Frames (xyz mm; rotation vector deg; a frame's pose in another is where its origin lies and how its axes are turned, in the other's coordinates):
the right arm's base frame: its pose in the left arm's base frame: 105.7 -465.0 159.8 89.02 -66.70 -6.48
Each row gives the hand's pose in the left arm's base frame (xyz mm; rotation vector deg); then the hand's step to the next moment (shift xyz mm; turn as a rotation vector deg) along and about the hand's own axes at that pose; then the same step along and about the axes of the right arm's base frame.
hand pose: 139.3 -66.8 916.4 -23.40 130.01 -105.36
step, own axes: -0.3 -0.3 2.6 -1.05 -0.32 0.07
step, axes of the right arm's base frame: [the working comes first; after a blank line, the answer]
step, axes of the left arm's base frame: 1.1 -2.4 -0.3 1.04 0.22 0.27

2.1 -1.2 1.0 0.51 -0.38 -0.90
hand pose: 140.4 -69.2 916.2 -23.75 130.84 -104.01
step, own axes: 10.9 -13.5 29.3 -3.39 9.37 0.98
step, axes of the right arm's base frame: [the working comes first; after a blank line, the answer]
step, axes of the left arm's base frame: 0.5 -33.4 6.7 2.60 2.19 -9.42

27.1 0.8 20.6 -4.88 -8.74 0.25
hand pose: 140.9 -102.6 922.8 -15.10 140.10 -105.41
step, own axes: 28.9 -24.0 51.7 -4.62 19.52 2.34
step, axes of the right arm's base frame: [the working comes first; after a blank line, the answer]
step, axes of the left arm's base frame: -17.9 -60.5 9.8 3.07 3.85 -19.59

38.6 11.0 49.7 -10.84 -16.86 2.48
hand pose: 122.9 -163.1 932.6 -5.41 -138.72 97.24
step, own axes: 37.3 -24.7 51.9 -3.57 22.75 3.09
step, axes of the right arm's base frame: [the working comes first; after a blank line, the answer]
step, axes of the left arm's base frame: -44.9 -50.7 10.2 1.73 4.44 -22.74

18.2 28.7 59.5 -13.49 -18.48 4.04
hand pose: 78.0 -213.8 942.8 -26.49 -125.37 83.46
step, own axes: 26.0 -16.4 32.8 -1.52 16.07 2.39
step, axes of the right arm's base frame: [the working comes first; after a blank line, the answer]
step, axes of the left arm's base frame: -40.1 -18.0 9.5 0.27 3.49 -15.94

-2.9 29.3 34.0 -10.20 -12.34 3.15
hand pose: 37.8 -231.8 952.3 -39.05 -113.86 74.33
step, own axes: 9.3 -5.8 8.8 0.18 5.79 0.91
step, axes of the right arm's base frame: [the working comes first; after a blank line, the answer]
step, axes of the left arm's base frame: -13.1 -0.6 5.1 -0.41 1.76 -5.58

-3.7 11.8 6.7 -4.20 -3.95 1.04
